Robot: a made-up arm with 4 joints. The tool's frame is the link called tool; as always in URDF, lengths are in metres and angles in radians.
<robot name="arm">
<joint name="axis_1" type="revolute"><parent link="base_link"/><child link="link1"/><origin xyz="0.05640 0.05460 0.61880" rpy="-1.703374 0.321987 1.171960"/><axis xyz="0 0 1"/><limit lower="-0.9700" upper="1.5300"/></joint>
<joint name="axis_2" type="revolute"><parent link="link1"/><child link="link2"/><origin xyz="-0.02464 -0.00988 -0.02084" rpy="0.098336 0.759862 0.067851"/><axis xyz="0 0 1"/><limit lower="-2.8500" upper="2.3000"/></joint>
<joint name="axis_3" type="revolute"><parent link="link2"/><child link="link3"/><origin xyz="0.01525 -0.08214 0.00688" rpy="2.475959 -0.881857 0.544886"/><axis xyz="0 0 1"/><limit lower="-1.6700" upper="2.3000"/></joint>
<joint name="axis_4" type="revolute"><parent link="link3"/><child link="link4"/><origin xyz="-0.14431 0.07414 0.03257" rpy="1.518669 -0.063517 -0.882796"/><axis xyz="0 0 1"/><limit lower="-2.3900" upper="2.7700"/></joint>
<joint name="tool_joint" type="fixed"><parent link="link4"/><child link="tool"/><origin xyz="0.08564 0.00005 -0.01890" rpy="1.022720 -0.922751 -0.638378"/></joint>
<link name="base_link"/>
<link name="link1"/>
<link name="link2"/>
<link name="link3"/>
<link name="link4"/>
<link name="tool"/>
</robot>
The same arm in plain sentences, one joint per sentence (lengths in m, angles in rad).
The arm has four revolute joints in a row. What follows holds with every joint at zero, and every direction is one of the base frame's.
Joint 1 sits 0.0564 m along +x and 0.0546 m along +y and 0.6188 m along +z from the base frame's origin and rotates about the direction (-0.929672, 0.34639, -0.125396), from -0.97 to 1.53 rad.
Joint 2 sits 0.0103 m along +x and 0.0254 m along -y and 0.0197 m along +z from joint 1 and rotates about the direction (-0.416293, 0.871086, -0.260596), from -2.85 to 2.3 rad.
Joint 3 sits 0.0164 m along +x and 0.0376 m along +y and 0.0731 m along +z from joint 2 and rotates about the direction (0.983373, -0.051999, 0.173995), from -1.67 to 2.3 rad.
Joint 4 sits 0.0028 m along +x and 0.0665 m along -y and 0.1515 m along +z from joint 3 and rotates about -y, from -2.39 to 2.77 rad.
The tool frame, which is the frame that the pose is given for, sits 0.0203 m along +x and 0.0189 m along +y and 0.0832 m along -z from joint 4; its axes are the base frame's turned by roll 0.5355, pitch 0.5896 and yaw -1.8573 rad (as in URDF: about the fixed x, then y, then z).

